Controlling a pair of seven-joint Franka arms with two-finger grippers.
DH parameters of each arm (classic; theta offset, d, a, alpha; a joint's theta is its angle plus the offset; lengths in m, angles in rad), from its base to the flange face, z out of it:
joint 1: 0 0.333 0 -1.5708
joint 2: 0 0 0 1.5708
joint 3: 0 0.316 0.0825 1.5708
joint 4: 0 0 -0.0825 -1.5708
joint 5: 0 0.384 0 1.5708
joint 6: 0 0 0.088 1.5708
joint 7: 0 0.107 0 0
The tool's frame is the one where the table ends.
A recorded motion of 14 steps. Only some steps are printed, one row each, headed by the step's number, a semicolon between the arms.
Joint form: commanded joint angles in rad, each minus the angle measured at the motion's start. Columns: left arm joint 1, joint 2, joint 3, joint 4, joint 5, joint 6, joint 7; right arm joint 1, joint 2, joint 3, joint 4, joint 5, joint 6, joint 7.
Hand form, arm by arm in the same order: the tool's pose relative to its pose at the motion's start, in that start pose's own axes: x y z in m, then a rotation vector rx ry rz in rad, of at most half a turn. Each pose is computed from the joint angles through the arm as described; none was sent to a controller.
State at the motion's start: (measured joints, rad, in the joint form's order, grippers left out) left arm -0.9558 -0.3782 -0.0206 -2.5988 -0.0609 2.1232 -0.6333; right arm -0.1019 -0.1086 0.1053 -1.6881 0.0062 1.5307 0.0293
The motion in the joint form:
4: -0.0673 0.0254 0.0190 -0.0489 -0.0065 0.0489 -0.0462; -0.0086 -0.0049 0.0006 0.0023 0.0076 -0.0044 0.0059
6: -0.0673 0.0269 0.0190 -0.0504 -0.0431 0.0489 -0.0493; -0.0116 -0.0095 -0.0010 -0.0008 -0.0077 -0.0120 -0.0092
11: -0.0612 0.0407 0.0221 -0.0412 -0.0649 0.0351 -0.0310; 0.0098 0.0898 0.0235 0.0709 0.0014 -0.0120 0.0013
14: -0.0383 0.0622 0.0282 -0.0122 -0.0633 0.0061 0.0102; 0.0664 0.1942 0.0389 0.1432 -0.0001 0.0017 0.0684
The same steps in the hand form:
4: -0.0155 0.0100 0.0284 0.0135 -0.0246 -0.0037; -0.0019 0.0032 -0.0031 0.0075 0.0025 0.0136
6: -0.0166 0.0108 0.0296 -0.0077 -0.0456 -0.0281; -0.0041 0.0072 -0.0033 -0.0080 -0.0033 0.0039
11: -0.0136 0.0100 0.0318 -0.0127 -0.0719 -0.0312; 0.0265 -0.0167 0.0137 0.0073 -0.0307 -0.0330
14: -0.0022 0.0056 0.0291 -0.0065 -0.0904 -0.0159; 0.0563 -0.0559 0.0350 0.0127 -0.0494 -0.0382

